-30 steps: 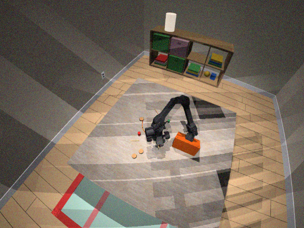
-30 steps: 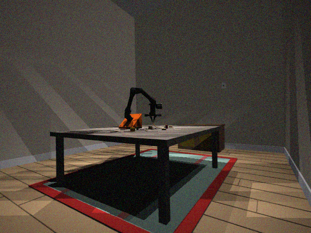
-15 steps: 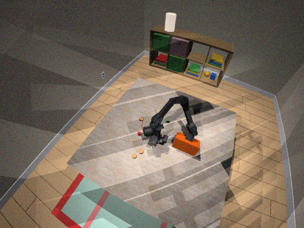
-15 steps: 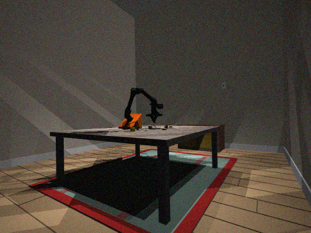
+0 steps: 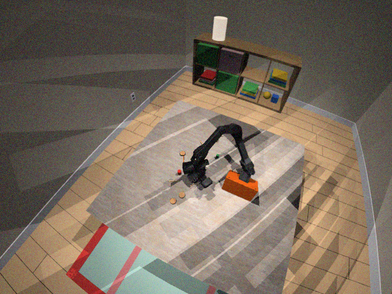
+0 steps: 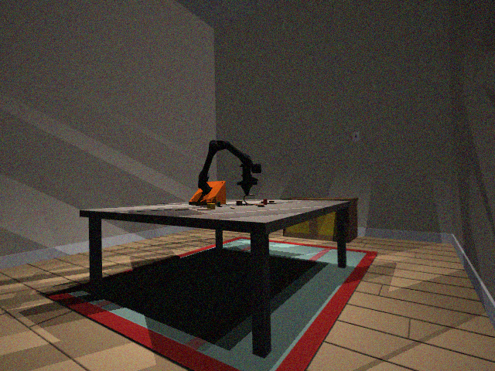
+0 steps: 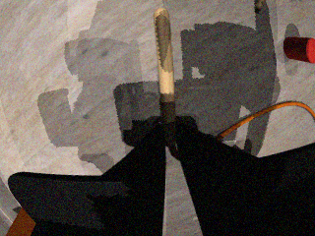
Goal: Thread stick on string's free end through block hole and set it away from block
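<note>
Now: the wooden block 11 cm to the right of my gripper tip, 5 cm below it and 2 cm ahead of it. From my gripper tip the other things lie so: small red object: 16 cm ahead, 4 cm below, 1 cm to the right; small green object: 28 cm to the right, 4 cm below, 1 cm behind; round wooden button: 23 cm ahead, 16 cm to the right, 5 cm below.
</note>
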